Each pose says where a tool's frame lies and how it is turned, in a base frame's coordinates. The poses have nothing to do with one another.
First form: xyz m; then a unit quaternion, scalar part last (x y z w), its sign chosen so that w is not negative.
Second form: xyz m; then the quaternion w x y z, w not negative. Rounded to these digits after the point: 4 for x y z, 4 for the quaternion.
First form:
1: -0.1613 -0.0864 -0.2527 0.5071 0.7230 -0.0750 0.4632
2: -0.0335 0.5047 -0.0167 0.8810 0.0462 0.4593 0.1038
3: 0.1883 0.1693 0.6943 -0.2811 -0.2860 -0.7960 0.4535
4: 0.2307 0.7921 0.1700 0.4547 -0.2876 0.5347 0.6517
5: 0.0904 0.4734 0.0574 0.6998 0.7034 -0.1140 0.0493
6: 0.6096 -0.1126 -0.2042 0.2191 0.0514 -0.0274 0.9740
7: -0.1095 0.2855 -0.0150 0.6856 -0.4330 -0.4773 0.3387
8: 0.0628 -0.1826 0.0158 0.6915 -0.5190 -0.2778 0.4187
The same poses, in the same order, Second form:
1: -0.1613 -0.0864 -0.2527 0.4632 0.5071 0.7230 -0.0750
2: -0.0335 0.5047 -0.0167 0.1038 0.8810 0.0462 0.4593
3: 0.1883 0.1693 0.6943 0.4535 -0.2811 -0.2860 -0.7960
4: 0.2307 0.7921 0.1700 0.6517 0.4547 -0.2876 0.5347
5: 0.0904 0.4734 0.0574 0.0493 0.6998 0.7034 -0.1140
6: 0.6096 -0.1126 -0.2042 0.9740 0.2191 0.0514 -0.0274
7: -0.1095 0.2855 -0.0150 0.3387 0.6856 -0.4330 -0.4773
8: 0.0628 -0.1826 0.0158 0.4187 0.6915 -0.5190 -0.2778
